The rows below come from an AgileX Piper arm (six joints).
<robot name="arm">
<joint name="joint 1" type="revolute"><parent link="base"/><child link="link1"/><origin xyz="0.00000 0.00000 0.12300"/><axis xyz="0 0 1"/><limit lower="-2.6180" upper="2.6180"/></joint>
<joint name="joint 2" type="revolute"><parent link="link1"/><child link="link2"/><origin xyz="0.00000 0.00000 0.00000"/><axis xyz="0 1 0"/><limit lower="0.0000" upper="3.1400"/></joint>
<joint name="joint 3" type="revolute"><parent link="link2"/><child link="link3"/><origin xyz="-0.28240 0.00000 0.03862"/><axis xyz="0 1 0"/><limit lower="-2.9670" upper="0.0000"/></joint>
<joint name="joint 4" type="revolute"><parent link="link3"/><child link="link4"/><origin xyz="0.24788 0.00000 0.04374"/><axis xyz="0.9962 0 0.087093"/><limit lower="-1.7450" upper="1.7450"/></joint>
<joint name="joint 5" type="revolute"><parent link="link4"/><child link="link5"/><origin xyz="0.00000 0.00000 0.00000"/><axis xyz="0 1 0"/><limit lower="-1.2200" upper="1.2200"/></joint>
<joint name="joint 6" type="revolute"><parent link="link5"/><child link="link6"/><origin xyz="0.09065 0.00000 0.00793"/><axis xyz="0.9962 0 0.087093"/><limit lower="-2.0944" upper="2.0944"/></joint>
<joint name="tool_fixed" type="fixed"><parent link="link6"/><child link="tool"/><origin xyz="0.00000 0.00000 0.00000" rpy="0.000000 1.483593 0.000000"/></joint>
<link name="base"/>
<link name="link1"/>
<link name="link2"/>
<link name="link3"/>
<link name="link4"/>
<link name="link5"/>
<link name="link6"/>
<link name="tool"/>
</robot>
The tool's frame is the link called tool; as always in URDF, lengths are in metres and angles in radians.
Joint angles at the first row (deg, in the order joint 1, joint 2, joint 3, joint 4, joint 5, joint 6):
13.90, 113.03, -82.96, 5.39, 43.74, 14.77
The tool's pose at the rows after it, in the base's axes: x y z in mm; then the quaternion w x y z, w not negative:
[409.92 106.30 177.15 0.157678 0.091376 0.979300 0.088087]
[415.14 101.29 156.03 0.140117 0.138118 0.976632 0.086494]
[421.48 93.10 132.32 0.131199 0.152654 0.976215 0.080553]
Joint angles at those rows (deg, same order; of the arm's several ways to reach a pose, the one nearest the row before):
13.77, 116.21, -83.51, 5.35, 41.91, 21.09
12.98, 119.14, -83.53, 5.27, 40.86, 25.65
11.76, 122.43, -83.53, 5.27, 38.80, 25.93

